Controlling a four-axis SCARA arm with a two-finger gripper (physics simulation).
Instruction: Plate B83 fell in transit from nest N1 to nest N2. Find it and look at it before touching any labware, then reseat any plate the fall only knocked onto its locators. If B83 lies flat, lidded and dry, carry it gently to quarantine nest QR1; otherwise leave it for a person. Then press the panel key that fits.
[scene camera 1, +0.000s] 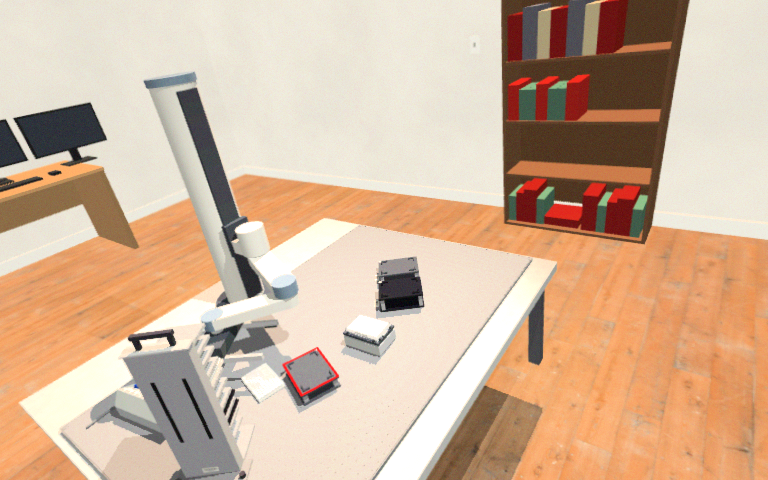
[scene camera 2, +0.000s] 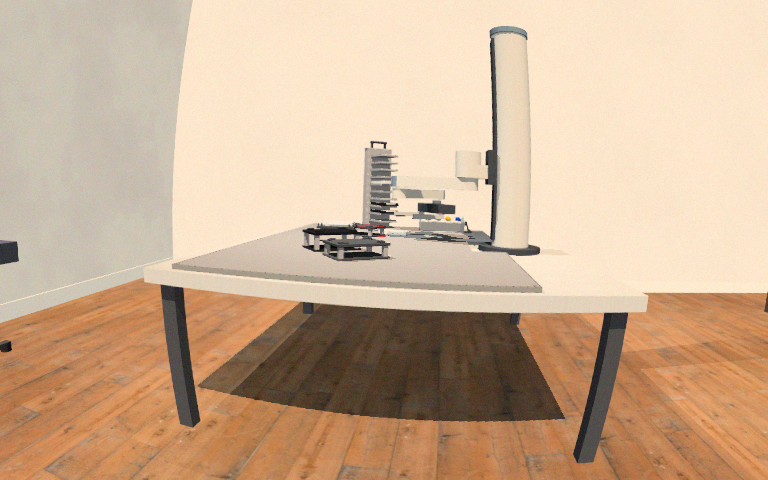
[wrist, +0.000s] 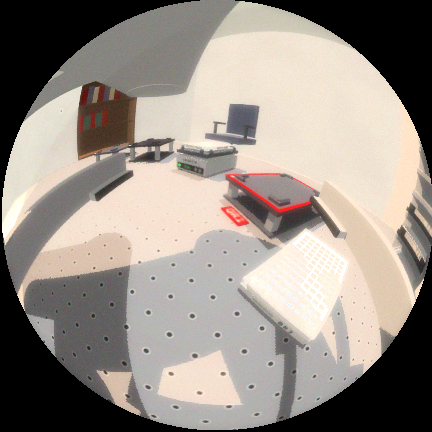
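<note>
A white plate lies flat on the mat beside quarantine nest QR1. The dark marking on its near side is small, like B83. Its well grid shows; I cannot tell whether a lid is on. I see no liquid around it. Nest QR1 has a red rim and a red label. My gripper is open and empty, above the mat; in the wrist view the plate shows low, toward the right finger. Another white plate is on the shaker; its exact seating is unclear.
A black nest and a grey nest stand beyond the shaker. A tall plate rack stands near the fallen plate. The key panel, with yellow and blue keys, is partly hidden behind the arm and rack.
</note>
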